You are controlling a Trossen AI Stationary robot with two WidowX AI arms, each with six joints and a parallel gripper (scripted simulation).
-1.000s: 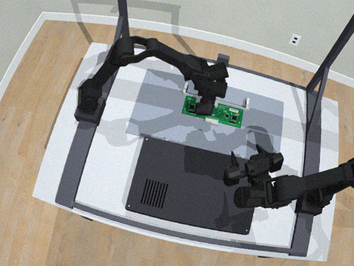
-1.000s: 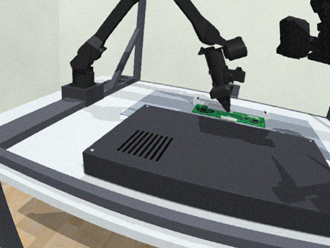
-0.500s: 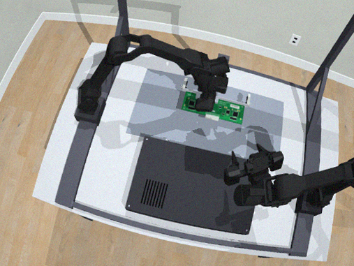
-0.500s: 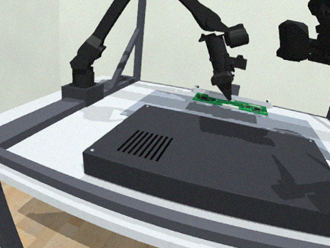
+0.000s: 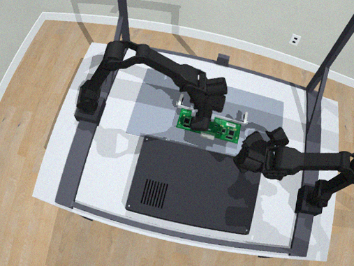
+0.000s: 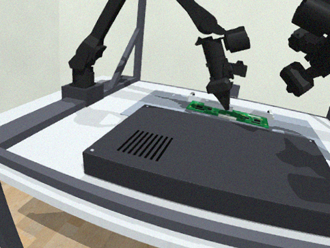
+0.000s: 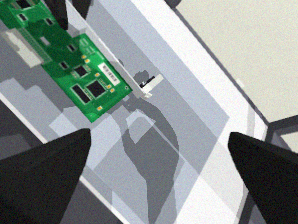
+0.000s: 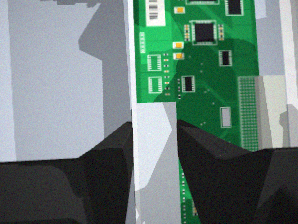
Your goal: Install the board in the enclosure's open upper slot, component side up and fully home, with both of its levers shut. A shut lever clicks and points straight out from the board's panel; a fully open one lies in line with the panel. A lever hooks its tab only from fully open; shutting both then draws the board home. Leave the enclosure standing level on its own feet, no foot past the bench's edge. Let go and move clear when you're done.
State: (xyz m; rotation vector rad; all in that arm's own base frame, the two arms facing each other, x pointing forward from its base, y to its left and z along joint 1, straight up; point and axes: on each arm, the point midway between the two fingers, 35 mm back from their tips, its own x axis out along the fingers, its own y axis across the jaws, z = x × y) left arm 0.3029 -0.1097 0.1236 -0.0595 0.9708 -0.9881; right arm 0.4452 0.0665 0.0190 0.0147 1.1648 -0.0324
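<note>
Right now the grey mat is 30 mm behind my right hand, 10 mm to the left of it and 80 mm below it. The rest, counted from my right hand: green board 10 mm behind, 20 mm to the left, 30 mm below; then black enclosure 230 mm ahead, 60 mm to the left, 40 mm below.
</note>
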